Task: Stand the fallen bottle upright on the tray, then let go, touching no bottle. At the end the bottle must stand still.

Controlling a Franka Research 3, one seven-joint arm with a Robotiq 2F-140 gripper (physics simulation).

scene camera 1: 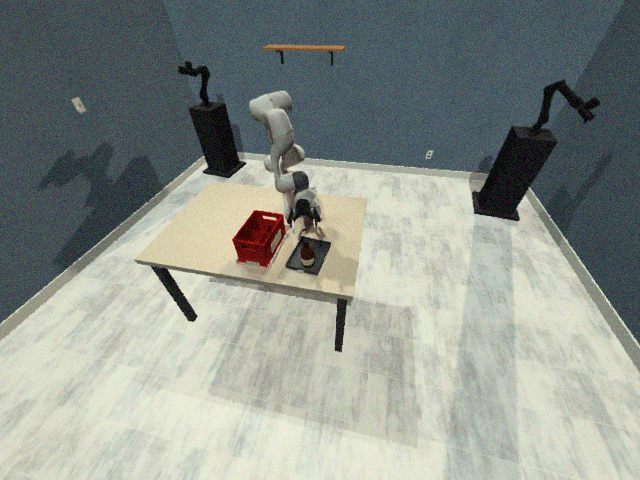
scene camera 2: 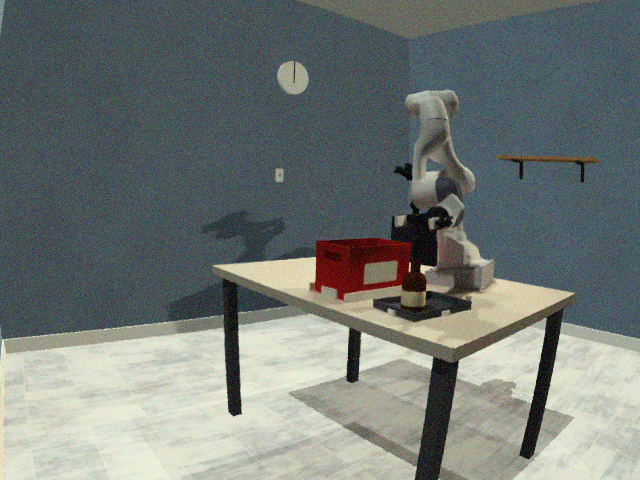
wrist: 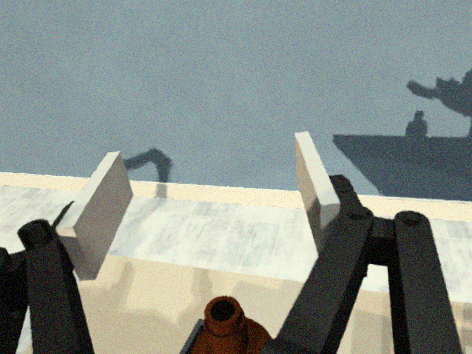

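Note:
The brown bottle (scene camera 1: 307, 255) (scene camera 2: 414, 290) (wrist: 227, 332) with a pale label stands upright on the dark tray (scene camera 1: 294, 261) (scene camera 2: 455, 304), near the tray's front part. In the wrist view its open mouth and neck show at the bottom edge, and its lower body is out of view. My gripper (scene camera 1: 303, 226) (scene camera 2: 416, 222) (wrist: 209, 165) is open, with a wide gap between its pale pads and nothing between them. It is above and behind the bottle, on the arm base's side, apart from it.
A red crate (scene camera 1: 250, 254) (scene camera 2: 330, 271) stands on the table (scene camera 1: 206, 219) (scene camera 2: 279, 273) beside the tray, on its left in both scene views. Two black pedestals (scene camera 1: 214, 136) (scene camera 1: 511, 167) with black arms stand on the floor away from the table. A wooden shelf (scene camera 1: 303, 48) (scene camera 2: 547, 159) is on the wall.

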